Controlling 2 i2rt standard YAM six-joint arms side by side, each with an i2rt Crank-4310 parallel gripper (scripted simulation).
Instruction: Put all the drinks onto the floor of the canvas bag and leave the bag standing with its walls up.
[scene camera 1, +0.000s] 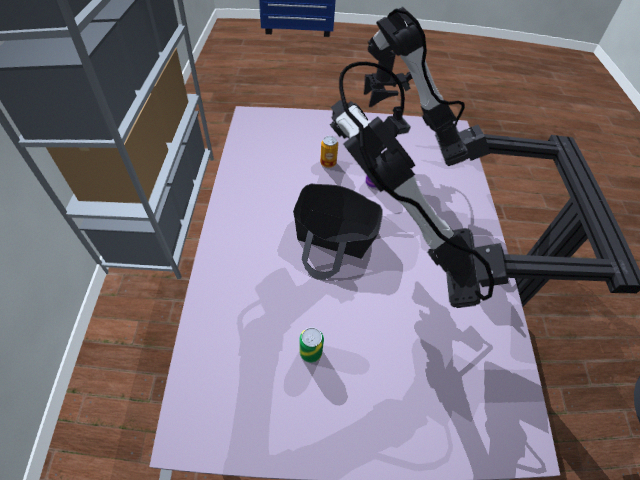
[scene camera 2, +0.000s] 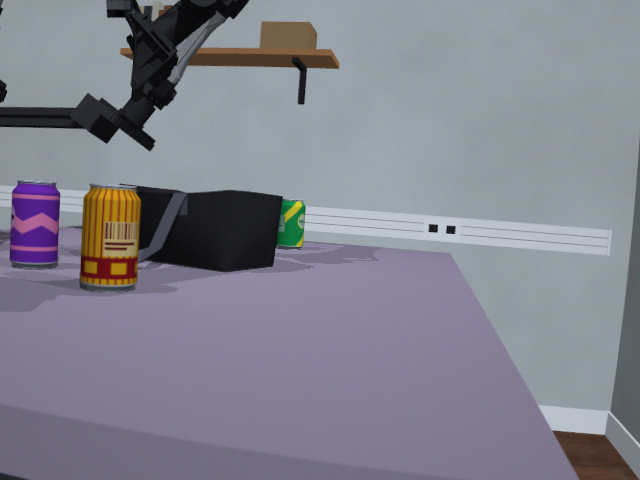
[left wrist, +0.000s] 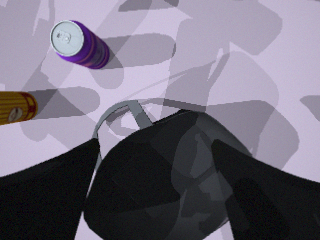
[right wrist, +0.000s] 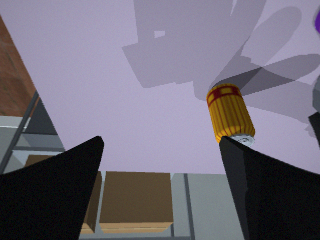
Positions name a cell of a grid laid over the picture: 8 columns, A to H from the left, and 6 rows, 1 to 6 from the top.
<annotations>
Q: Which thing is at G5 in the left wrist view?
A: My left gripper.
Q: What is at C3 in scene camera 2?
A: A black canvas bag.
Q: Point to my right gripper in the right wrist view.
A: E4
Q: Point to my left gripper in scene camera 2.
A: B2
</annotations>
